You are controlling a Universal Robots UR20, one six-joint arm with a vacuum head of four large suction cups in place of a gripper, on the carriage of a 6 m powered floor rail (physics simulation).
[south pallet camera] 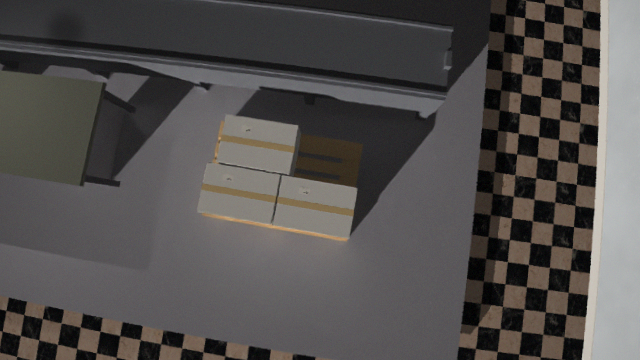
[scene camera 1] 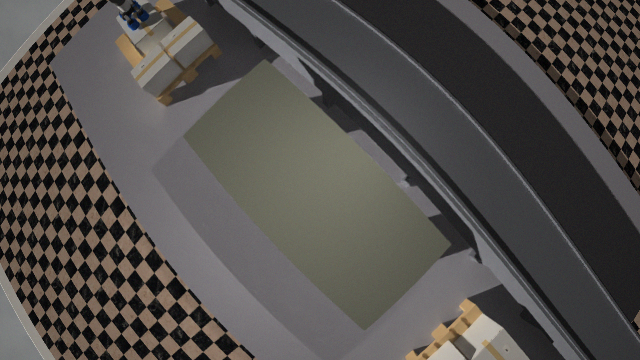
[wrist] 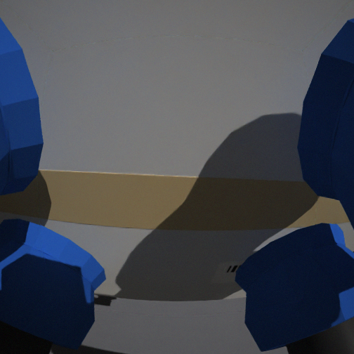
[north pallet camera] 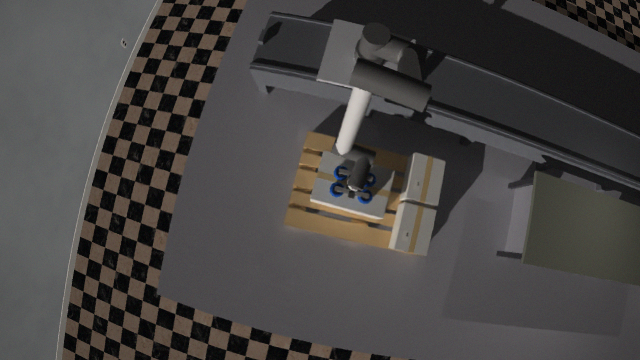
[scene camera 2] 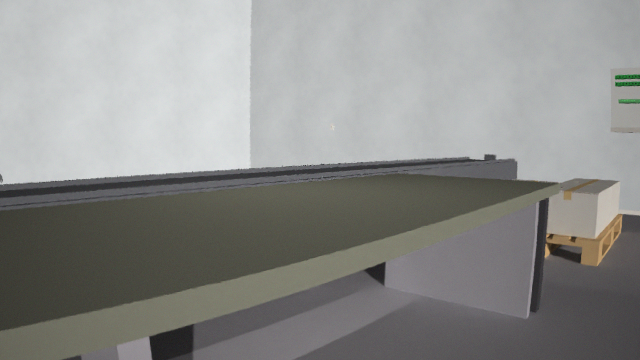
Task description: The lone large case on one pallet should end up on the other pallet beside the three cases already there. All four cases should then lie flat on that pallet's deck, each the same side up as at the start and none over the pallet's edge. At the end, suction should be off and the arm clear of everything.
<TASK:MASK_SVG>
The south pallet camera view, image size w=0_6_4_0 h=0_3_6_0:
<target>pallet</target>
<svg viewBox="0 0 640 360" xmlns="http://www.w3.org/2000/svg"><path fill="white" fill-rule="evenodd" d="M202 213L203 216L347 241L346 238ZM301 134L299 152L341 158L342 163L297 156L295 168L339 175L340 177L339 180L299 173L294 173L294 177L356 187L363 144ZM224 121L221 121L218 143L216 143L215 157L212 162L219 164L216 162Z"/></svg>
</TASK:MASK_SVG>
